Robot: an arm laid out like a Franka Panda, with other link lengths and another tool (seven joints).
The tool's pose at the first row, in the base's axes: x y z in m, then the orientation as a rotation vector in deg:
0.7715, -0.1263, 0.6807, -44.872, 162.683, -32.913
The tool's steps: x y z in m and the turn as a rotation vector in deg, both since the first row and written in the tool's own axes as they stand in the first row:
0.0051, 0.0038, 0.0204, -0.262, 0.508, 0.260
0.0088, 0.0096, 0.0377, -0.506, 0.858, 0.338
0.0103, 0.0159, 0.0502, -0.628, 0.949, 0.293
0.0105, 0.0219, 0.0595, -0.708, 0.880, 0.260
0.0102, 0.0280, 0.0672, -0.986, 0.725, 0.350
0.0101, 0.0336, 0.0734, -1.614, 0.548, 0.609
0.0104, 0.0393, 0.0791, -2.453, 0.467, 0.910
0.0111, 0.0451, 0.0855, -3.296, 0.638, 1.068
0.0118, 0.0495, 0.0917, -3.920, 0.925, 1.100
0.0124, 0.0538, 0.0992, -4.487, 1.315, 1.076
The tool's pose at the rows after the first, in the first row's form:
0.7701, -0.1325, 0.6603, -44.500, 163.336, -32.797
0.7683, -0.1355, 0.6420, -44.401, 163.795, -32.643
0.7670, -0.1353, 0.6280, -44.481, 163.929, -32.531
0.7662, -0.1337, 0.6171, -44.547, 163.899, -32.387
0.7654, -0.1312, 0.6076, -44.471, 163.918, -31.904
0.7643, -0.1287, 0.5997, -44.205, 164.127, -30.900
0.7627, -0.1262, 0.5922, -43.901, 164.529, -29.649
0.7609, -0.1240, 0.5840, -43.788, 165.125, -28.544
0.7597, -0.1229, 0.5765, -43.816, 165.691, -27.818
0.7589, -0.1223, 0.5679, -43.910, 166.311, -27.232

